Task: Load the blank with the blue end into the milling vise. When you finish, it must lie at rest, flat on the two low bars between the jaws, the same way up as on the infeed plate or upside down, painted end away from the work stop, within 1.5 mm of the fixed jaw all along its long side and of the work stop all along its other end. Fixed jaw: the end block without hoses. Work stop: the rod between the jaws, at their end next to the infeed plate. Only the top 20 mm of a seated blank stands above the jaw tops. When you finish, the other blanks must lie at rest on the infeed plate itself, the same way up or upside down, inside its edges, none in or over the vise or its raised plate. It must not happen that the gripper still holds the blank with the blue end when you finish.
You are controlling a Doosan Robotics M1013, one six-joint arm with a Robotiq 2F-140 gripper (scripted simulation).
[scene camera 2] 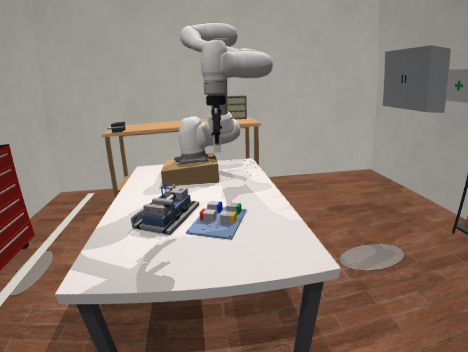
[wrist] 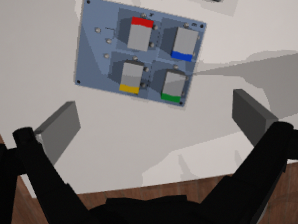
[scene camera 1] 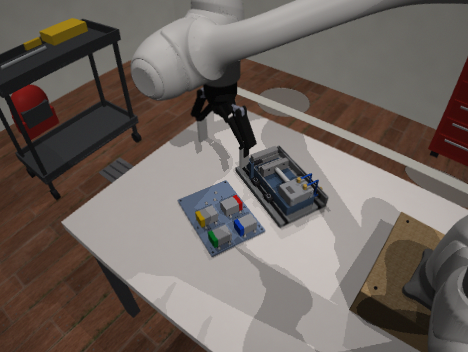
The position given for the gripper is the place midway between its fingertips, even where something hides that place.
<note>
In view: the gripper [scene camera 1: 222, 152] and an infeed plate [scene camera 1: 190, 204].
The gripper shows as well in the wrist view [wrist: 153, 109]. The infeed plate shows as well in scene camera 2 [scene camera 2: 225, 230].
</note>
